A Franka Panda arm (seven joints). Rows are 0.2 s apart.
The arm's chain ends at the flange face. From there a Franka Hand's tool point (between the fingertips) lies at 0.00 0.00 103.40 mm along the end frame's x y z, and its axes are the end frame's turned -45 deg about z.
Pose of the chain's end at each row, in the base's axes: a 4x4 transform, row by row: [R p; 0 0 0 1], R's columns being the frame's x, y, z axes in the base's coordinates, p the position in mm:
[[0.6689 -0.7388 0.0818 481.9], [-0.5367 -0.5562 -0.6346 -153.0], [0.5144 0.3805 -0.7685 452.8], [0 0 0 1]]
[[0.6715 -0.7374 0.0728 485.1], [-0.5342 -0.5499 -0.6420 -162.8], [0.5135 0.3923 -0.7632 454.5], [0 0 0 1]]
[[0.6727 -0.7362 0.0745 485.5], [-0.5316 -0.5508 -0.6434 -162.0], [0.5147 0.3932 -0.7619 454.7], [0 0 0 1]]
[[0.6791 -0.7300 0.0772 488.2], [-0.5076 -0.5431 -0.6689 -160.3], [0.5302 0.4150 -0.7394 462.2], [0 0 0 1]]
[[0.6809 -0.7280 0.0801 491.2], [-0.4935 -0.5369 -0.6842 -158.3], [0.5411 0.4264 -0.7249 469.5], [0 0 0 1]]
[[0.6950 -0.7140 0.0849 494.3], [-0.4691 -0.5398 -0.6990 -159.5], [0.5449 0.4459 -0.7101 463.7], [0 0 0 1]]
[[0.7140 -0.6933 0.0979 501.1], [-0.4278 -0.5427 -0.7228 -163.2], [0.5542 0.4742 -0.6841 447.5], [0 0 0 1]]
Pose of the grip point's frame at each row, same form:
[[0.9954 -0.0494 0.0818 490.4], [0.0138 -0.7728 -0.6346 -218.6], [0.0947 0.6328 -0.7685 373.3], [0 0 0 1]]
[[0.9962 -0.0466 0.0728 492.6], [0.0111 -0.7666 -0.6420 -229.2], [0.0857 0.6405 -0.7632 375.6], [0 0 0 1]]
[[0.9962 -0.0449 0.0745 493.2], [0.0136 -0.7654 -0.6434 -228.5], [0.0859 0.6420 -0.7619 375.9], [0 0 0 1]]
[[0.9964 -0.0360 0.0772 496.2], [0.0251 -0.7430 -0.6689 -229.5], [0.0815 0.6684 -0.7394 385.7], [0 0 0 1]]
[[0.9962 -0.0333 0.0801 499.5], [0.0307 -0.7286 -0.6842 -229.0], [0.0811 0.6841 -0.7249 394.5], [0 0 0 1]]
[[0.9963 -0.0134 0.0849 503.1], [0.0500 -0.7134 -0.6990 -231.8], [0.0700 0.7006 -0.7101 390.3], [0 0 0 1]]
[[0.9951 0.0146 0.0979 511.2], [0.0812 -0.6862 -0.7228 -237.9], [0.0566 0.7272 -0.6841 376.8], [0 0 0 1]]

